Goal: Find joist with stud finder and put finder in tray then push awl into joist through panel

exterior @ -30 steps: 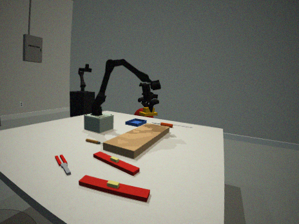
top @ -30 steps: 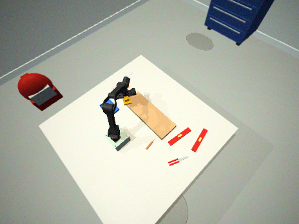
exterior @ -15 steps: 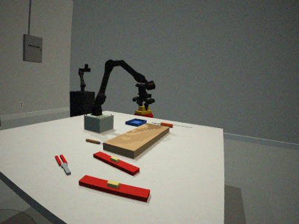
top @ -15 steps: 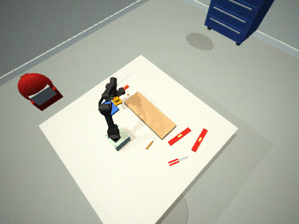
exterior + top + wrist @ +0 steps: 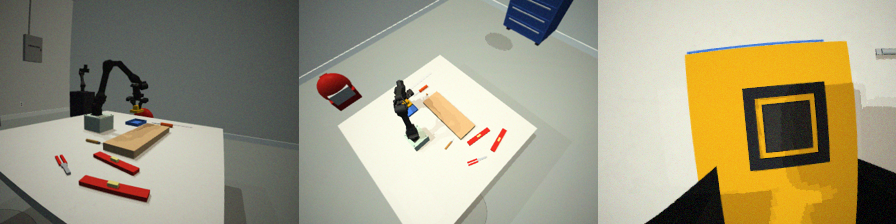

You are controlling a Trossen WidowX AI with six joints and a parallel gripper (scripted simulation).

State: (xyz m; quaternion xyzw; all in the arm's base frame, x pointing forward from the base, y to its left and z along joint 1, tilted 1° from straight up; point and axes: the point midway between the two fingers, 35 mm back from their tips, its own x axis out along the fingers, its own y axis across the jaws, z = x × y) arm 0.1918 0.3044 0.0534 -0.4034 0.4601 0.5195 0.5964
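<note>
Now: gripper tip 11 cm above the blue tray and 1 cm to the left of it. From my gripper tip the other things lie so: yellow stud finder 2 cm above, 1 cm to the left; square indicator 3 cm above, 2 cm to the left; orange-handled screwdriver 19 cm ahead, 11 cm below, 4 cm to the left.
</note>
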